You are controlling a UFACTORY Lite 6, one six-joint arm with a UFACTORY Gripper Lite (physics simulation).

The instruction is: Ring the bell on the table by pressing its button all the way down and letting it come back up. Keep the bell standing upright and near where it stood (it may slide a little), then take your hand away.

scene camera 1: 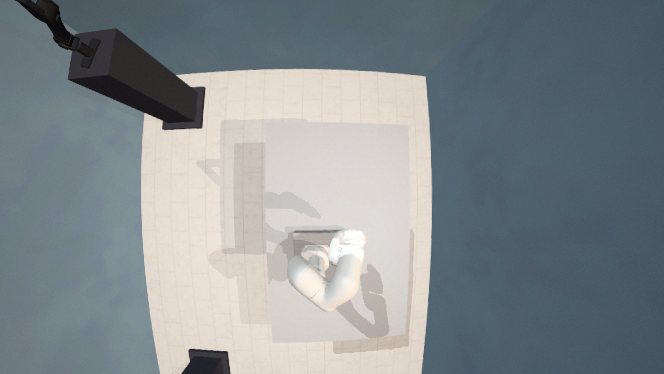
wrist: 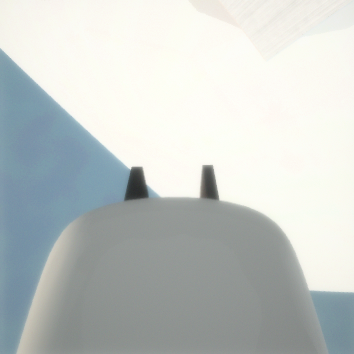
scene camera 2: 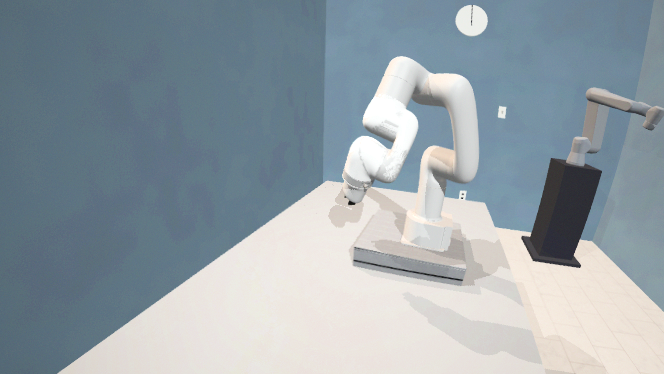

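The bell does not show in any of the three views; I cannot tell whether it is hidden by the arm or lies elsewhere. My gripper [scene camera 2: 349,200] [wrist: 172,182] points down above the pale table [scene camera 1: 345,160] [scene camera 2: 225,310] [wrist: 250,125], beside the base slab in scene camera 2, with a shadow beneath it. Its height above the table is hard to judge. In the wrist view two black fingers stand apart with a gap, and no object shows between them; whether this is open or shut is unclear. In scene camera 1 the arm covers the gripper.
The grey base slab [scene camera 2: 410,263] [wrist: 267,37] bears my white arm [scene camera 1: 345,280] [scene camera 2: 467,130]. A blue wall [scene camera 2: 165,125] runs along the table's left side in scene camera 2. A black pedestal [scene camera 1: 135,80] [scene camera 2: 565,215] with another arm stands on the floor.
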